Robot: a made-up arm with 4 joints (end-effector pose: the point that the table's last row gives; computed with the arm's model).
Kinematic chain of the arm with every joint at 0, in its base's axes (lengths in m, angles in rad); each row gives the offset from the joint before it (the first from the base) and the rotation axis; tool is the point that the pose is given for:
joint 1: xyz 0 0 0.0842 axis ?
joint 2: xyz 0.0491 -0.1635 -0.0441 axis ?
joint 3: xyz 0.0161 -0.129 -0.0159 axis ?
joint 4: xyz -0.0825 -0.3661 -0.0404 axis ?
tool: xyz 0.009 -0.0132 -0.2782
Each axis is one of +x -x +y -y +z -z.
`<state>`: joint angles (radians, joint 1 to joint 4).
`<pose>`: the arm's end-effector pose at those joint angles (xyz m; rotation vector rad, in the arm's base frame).
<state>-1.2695 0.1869 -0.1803 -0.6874</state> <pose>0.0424 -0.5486 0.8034 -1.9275 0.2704 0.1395</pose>
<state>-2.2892 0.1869 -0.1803 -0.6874</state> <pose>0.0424 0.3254 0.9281 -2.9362 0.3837 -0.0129</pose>
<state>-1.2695 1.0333 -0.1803 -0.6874</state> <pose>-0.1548 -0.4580 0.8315 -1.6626 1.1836 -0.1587</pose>
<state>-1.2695 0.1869 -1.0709 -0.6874</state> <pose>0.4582 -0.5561 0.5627 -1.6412 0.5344 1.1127</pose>
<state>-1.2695 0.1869 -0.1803 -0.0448</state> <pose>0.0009 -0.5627 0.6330 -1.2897 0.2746 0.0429</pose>
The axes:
joint 1: +x
joint 2: +y
joint 3: -z
joint 4: +x

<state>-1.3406 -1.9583 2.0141 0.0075</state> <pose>0.4696 -0.1987 0.1037 0.8282 -1.4453 -0.2064</pose>
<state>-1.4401 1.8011 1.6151 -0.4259</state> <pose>-0.1390 0.4562 0.3431 1.9076 -0.7147 1.8330</pose>
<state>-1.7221 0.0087 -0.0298 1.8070</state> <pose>-0.0055 0.0112 0.4741 0.0850 0.0276 -0.0143</pose>
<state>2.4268 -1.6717 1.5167 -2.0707</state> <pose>0.0204 0.6103 0.4032 1.4962 1.7724 -0.3312</pose>
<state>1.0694 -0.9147 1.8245 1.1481</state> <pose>0.1452 0.0993 -0.1889 -1.9498 0.8976 2.1042</pose>
